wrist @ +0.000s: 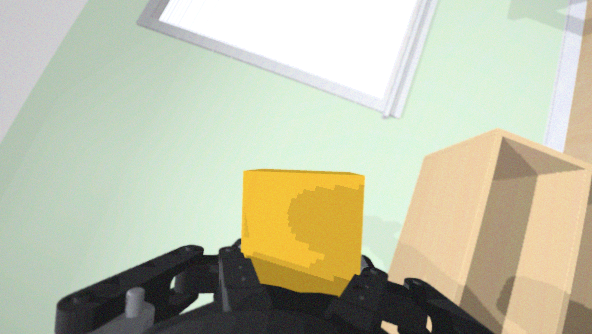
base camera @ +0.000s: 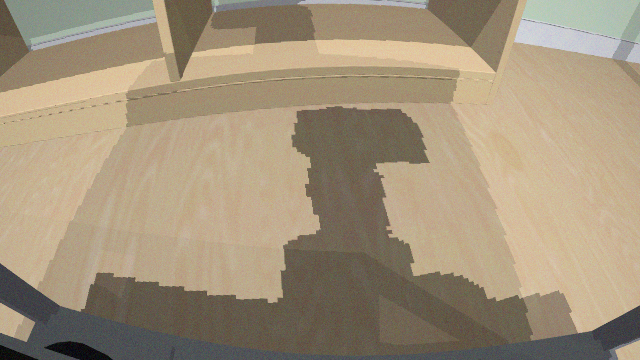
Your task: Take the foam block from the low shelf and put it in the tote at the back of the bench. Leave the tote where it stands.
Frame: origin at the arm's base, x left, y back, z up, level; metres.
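Seen in the pictures: gripper, between the fingertips: point(wrist: 302, 252).
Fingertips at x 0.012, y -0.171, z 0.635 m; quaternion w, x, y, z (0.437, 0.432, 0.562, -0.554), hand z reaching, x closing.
Observation:
Pixels of each thing's top centre, then the offset from my fingertips to it. "pt": a spot on its surface instead. Level surfaces: height alone.
- yellow foam block, centre of its top: point(wrist: 235, 219) dx -0.012, dy +0.023, dz +0.047 m
- wooden floor, height of its surface: dz -1.032 m
- white-framed window, a spot on its surface: point(wrist: 300, 45) pt dx -0.585, dy -0.919, dz +0.272 m
The yellow foam block point(wrist: 303, 225) is between the fingers of my gripper point(wrist: 302, 252) in the wrist view, with its upper part standing out beyond the fingertips. The gripper is shut on it, and the block is held in the air with the wall behind it. A low wooden shelf unit point(base camera: 167, 40) point(wrist: 450, 200) stands at the top of the base camera view and at the right of the wrist view. The tote and the bench do not show in either view.
The shelf unit's front board lies across the wooden floor point(base camera: 200, 190) ahead of my base. A dark shadow falls on that floor. A pale green wall point(wrist: 150, 125) with a white-framed window point(wrist: 300, 45) shows behind the block.

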